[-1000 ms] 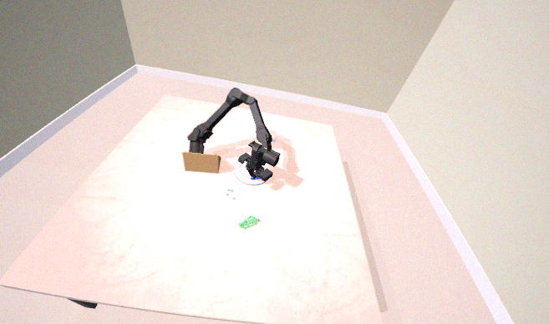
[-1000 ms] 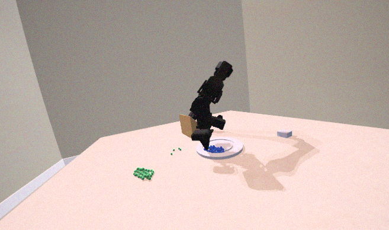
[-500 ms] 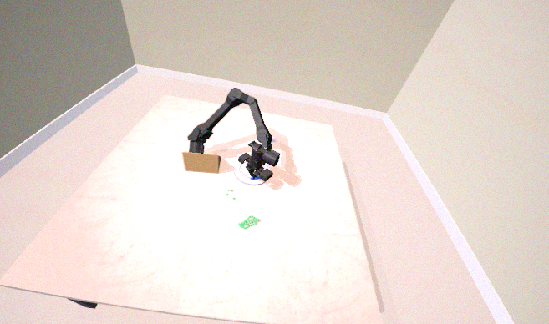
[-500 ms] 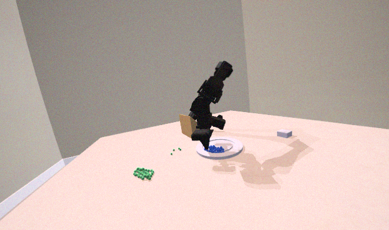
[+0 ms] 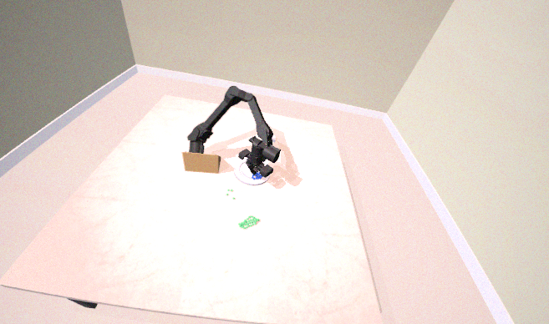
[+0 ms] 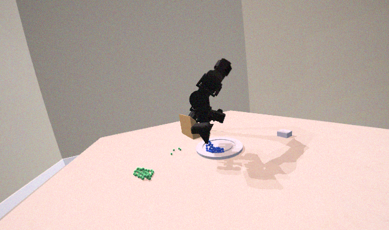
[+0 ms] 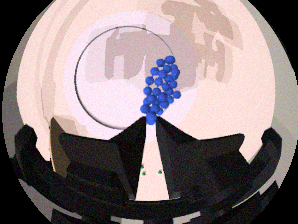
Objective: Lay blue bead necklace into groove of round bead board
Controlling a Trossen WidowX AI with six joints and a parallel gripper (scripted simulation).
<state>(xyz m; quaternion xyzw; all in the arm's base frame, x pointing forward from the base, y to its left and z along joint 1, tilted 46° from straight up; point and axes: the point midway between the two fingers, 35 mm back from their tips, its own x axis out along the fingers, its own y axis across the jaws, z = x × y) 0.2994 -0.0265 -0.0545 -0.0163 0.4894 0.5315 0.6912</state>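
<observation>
The round white bead board is 6 cm to the left of my gripper tip and 3 cm below it. From my gripper tip the other things lie so: small grey block 35 cm to the left, 10 cm ahead, 3 cm below.
</observation>
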